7 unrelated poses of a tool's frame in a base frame.
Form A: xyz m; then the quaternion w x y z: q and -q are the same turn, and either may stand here.
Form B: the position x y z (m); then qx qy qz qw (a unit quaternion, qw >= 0). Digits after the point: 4 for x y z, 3 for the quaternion.
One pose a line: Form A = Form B
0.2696 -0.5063 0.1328 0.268 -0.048 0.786 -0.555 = 0.2696 -0.5063 0.1328 -0.048 0.786 -0.555 0.268
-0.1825 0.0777 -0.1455 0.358 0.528 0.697 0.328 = -0.1825 0.0777 -0.1455 0.528 0.697 0.328 0.358
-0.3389 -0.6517 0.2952 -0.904 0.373 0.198 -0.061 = -0.3389 -0.6517 0.2952 -0.373 -0.198 0.061 0.904
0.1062 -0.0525 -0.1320 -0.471 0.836 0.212 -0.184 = 0.1062 -0.0525 -0.1320 -0.836 -0.212 0.184 0.471
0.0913 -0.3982 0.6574 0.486 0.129 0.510 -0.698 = 0.0913 -0.3982 0.6574 0.129 0.510 -0.698 0.486
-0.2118 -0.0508 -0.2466 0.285 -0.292 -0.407 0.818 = -0.2118 -0.0508 -0.2466 -0.292 -0.407 0.818 0.285
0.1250 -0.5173 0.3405 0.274 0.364 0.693 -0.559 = 0.1250 -0.5173 0.3405 0.364 0.693 -0.559 0.274
